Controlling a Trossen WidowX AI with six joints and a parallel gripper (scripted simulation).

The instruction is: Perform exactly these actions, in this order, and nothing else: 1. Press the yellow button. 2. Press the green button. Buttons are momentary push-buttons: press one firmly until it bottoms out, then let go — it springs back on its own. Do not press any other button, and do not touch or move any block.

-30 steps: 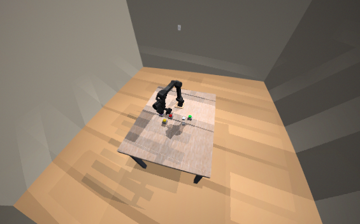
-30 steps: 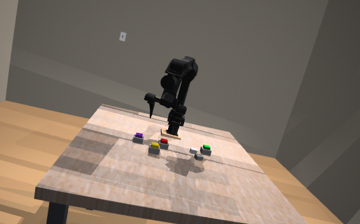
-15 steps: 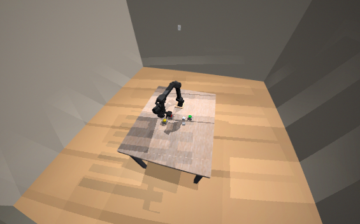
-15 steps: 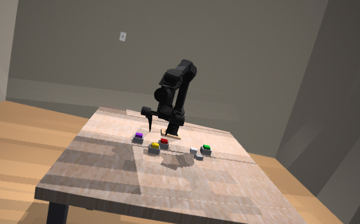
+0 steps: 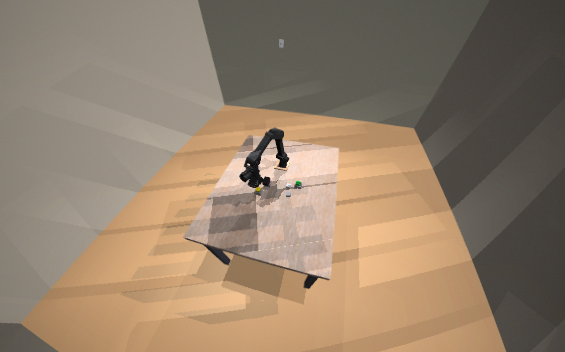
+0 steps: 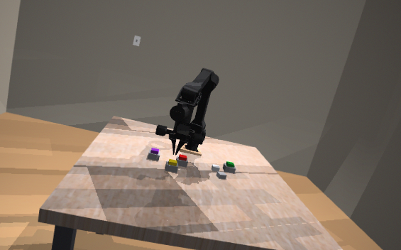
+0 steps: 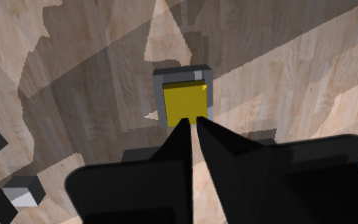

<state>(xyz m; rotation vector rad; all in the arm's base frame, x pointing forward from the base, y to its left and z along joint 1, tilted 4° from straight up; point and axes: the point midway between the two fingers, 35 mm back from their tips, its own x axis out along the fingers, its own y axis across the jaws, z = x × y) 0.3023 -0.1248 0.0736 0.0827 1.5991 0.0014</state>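
The yellow button is 3 cm below my gripper tip. From my gripper tip the other things lie so: green button 28 cm to the left, 11 cm behind, 3 cm below; then purple button 9 cm behind, 7 cm to the right, 3 cm below; then red button 8 cm behind, 5 cm to the left, 3 cm below.
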